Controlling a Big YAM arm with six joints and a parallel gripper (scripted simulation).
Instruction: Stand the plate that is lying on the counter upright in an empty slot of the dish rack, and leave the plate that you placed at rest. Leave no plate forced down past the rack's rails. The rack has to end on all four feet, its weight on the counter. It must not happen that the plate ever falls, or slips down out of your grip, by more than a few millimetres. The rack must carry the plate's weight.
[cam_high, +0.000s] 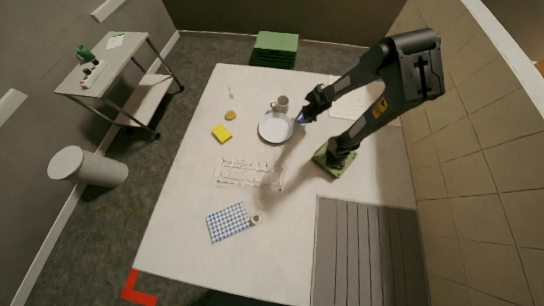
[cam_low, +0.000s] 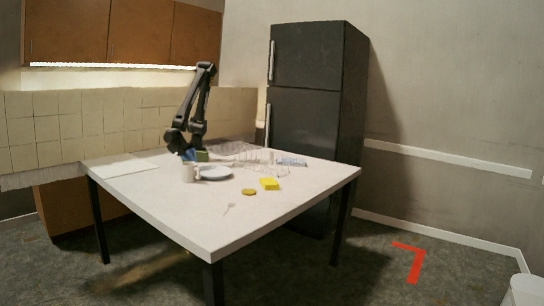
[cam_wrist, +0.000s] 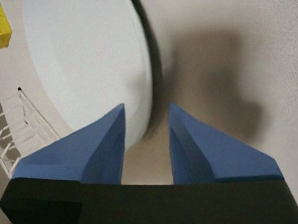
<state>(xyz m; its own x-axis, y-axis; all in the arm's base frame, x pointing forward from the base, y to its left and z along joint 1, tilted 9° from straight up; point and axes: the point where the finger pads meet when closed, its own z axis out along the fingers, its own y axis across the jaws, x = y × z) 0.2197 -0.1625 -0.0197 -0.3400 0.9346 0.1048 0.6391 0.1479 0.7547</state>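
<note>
The white mug lies 11 cm ahead of my hand, 10 cm to the right of it and 2 cm below it. Also, from my hand: spoon 47 cm ahead, 17 cm to the right, 5 cm below; then draining mat 40 cm behind, 31 cm to the right, 5 cm below; then yellow disc 40 cm ahead, 1 cm to the left, 5 cm below.
</note>
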